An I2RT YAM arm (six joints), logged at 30 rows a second.
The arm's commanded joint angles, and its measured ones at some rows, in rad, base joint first. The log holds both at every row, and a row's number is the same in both.
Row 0, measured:
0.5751, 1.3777, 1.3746, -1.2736, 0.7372, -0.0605
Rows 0 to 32, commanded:
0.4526, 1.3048, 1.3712, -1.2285, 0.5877, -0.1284
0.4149, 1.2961, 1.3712, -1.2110, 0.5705, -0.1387
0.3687, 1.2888, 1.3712, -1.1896, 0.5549, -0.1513
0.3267, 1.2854, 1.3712, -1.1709, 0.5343, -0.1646
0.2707, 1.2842, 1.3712, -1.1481, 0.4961, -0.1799
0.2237, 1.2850, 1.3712, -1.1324, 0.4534, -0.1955
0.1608, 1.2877, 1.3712, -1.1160, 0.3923, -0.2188
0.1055, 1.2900, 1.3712, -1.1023, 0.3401, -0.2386
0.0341, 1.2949, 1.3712, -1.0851, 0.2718, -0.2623
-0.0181, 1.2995, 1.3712, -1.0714, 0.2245, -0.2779
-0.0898, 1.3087, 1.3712, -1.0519, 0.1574, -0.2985
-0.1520, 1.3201, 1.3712, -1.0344, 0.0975, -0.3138
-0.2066, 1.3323, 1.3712, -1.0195, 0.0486, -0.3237
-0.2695, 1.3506, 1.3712, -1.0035, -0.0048, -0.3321
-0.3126, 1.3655, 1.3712, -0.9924, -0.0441, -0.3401
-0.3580, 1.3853, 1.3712, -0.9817, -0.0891, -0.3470
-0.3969, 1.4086, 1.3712, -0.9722, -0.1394, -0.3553
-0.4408, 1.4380, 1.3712, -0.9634, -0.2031, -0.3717
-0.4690, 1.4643, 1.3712, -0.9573, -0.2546, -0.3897
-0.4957, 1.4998, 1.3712, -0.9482, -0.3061, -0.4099
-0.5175, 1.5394, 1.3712, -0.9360, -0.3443, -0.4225
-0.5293, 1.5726, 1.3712, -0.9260, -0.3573, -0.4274
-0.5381, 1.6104, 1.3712, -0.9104, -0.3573, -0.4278
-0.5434, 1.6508, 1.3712, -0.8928, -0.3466, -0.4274
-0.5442, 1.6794, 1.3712, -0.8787, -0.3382, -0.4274
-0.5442, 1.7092, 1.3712, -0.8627, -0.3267, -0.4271
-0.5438, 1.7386, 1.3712, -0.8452, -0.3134, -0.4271
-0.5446, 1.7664, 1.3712, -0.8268, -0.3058, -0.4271
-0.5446, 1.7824, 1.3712, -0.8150, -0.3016, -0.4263
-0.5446, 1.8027, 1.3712, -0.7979, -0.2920, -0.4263
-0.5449, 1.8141, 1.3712, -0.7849, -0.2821, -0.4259
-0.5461, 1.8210, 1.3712, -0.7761, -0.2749, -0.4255
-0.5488, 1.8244, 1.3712, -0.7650, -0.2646, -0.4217
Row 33, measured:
-0.5419, 1.8156, 1.3731, -0.7864, -0.2653, -0.4095
